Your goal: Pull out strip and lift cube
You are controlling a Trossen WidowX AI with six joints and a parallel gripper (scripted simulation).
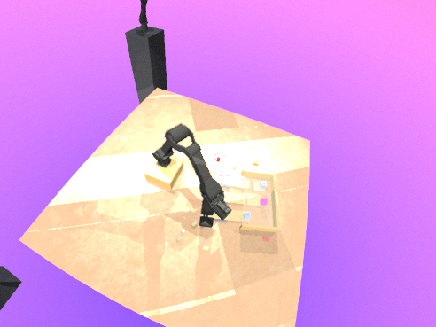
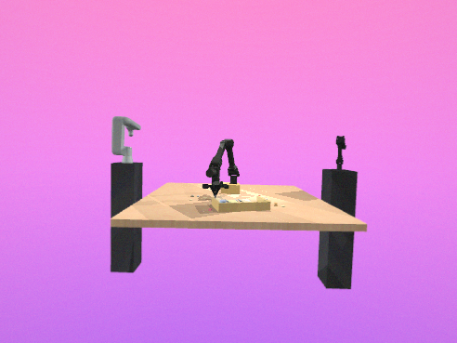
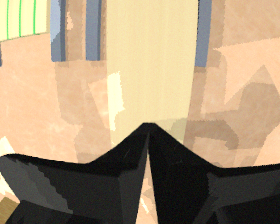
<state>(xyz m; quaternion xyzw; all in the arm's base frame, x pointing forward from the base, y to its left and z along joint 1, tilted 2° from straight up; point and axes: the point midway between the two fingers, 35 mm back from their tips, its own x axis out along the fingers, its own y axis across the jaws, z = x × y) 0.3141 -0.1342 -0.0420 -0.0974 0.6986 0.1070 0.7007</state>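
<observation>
Right now my gripper tip is 90 mm short of the pale band and 30 mm to the right of it.
</observation>
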